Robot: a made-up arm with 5 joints.
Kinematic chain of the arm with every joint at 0, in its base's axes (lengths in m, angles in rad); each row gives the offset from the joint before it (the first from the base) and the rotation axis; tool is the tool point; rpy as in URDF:
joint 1: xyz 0.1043 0 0.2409 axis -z
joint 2: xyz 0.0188 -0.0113 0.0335 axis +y
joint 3: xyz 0.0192 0 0.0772 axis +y
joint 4: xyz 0.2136 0 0.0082 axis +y
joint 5: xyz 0.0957 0.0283 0 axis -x
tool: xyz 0 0 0 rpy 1.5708 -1.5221 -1.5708
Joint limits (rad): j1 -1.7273..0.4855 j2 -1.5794..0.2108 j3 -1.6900..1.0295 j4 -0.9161..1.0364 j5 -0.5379..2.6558
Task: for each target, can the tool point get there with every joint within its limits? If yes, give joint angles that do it. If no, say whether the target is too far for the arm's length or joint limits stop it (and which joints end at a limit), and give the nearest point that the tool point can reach.
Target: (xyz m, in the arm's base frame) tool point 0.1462 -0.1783 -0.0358
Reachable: no: joint limits stop it (at a limit: joint 1, joint 2, joint 3) | nearest point 0.2230 -0.0434 0.0510 | short by 0.178 m
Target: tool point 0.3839 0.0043 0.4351
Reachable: yes | joints 0.0455 -0.5287 0.0752 0.6279 0.6857
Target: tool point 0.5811 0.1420 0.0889
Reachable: no: too far | nearest point 0.4128 0.0919 0.1906 | short by 0.203 m
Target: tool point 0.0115 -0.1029 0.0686
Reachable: no: joint limits stop it (at a limit: joint 1, joint 2, joint 3, joint 4) | nearest point 0.0768 0.0652 0.0737 | short by 0.180 m
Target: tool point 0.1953 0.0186 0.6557
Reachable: yes | joints -0.0179 0.0741 -1.4625 -0.0045 1.0455
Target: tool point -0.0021 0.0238 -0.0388
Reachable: no: joint limits stop it (at a limit: joint 1, joint 2, joint 3) | nearest point 0.0737 0.0850 0.0605 | short by 0.139 m
